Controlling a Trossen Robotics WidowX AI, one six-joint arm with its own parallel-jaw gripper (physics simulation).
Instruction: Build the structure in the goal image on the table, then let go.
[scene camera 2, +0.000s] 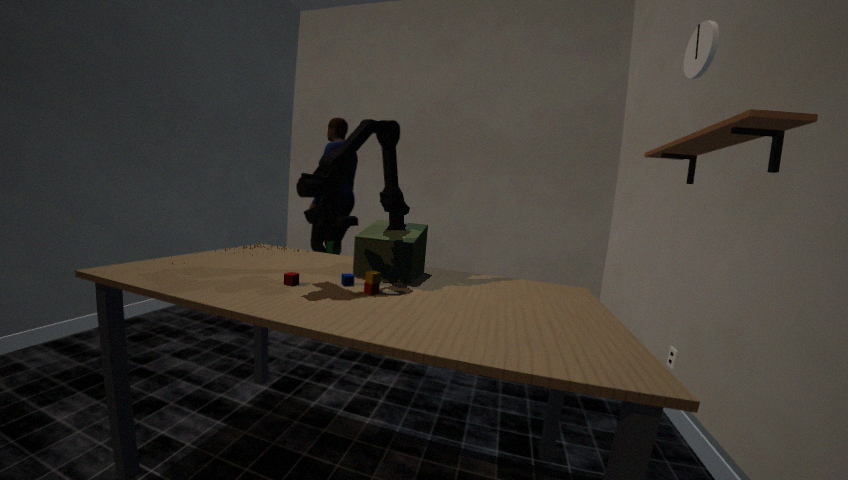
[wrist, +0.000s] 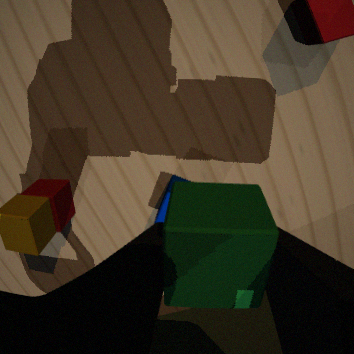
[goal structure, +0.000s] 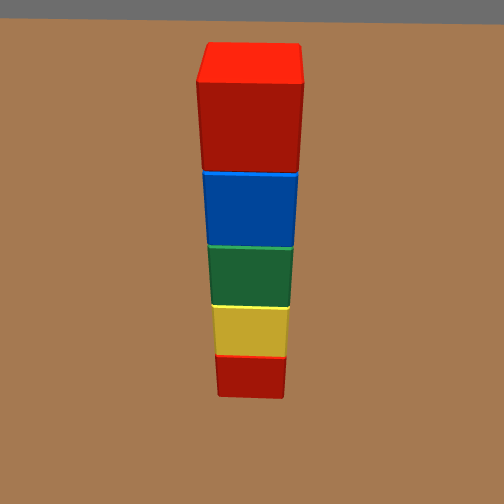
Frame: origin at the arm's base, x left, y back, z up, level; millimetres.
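Seen in the pictures: gripper, fingertip midpoint: (scene camera 2: 333, 247) (wrist: 214, 234); arm's base at its link origin: (scene camera 2: 396, 227).
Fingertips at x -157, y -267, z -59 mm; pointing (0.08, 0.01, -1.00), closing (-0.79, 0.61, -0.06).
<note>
Pixels of each thing's top centre, then the offset from my fingertips to it. Level surfaces: height alone.
- green cube at its top centre: (wrist: 215, 275) (scene camera 2: 334, 241) dx +1, dy +2, dz +19 mm
- blue cube at its top centre: (wrist: 180, 219) (scene camera 2: 348, 274) dx +44, dy +27, dz -88 mm
- yellow cube at its top centre: (wrist: 14, 234) (scene camera 2: 373, 272) dx +140, dy -39, dz -55 mm
- wooden table at its surface level: dz -120 mm
My gripper (scene camera 2: 333, 237) (wrist: 214, 234) is shut on a green cube (scene camera 2: 332, 246) (wrist: 220, 265) and holds it above the table. A blue cube (scene camera 2: 347, 279) (wrist: 164, 207) sits on the table below; in the wrist view the green cube hides most of it. A yellow cube (scene camera 2: 372, 277) (wrist: 27, 225) stands on top of a red cube (scene camera 2: 371, 289) (wrist: 62, 202), to the right of the blue cube in the scene view. Another red cube (scene camera 2: 290, 278) (wrist: 332, 19) sits apart on the table at the left, and part of it shows at the wrist view's top right corner.
The wooden table (scene camera 2: 476, 321) (wrist: 215, 55) carries a large green box (scene camera 2: 389, 252) under the arm's base, behind the stacked cubes. Small dark specks lie near the table's far left edge. A person (scene camera 2: 337, 130) stands behind the arm. A shelf (scene camera 2: 737, 130) is on the right wall.
</note>
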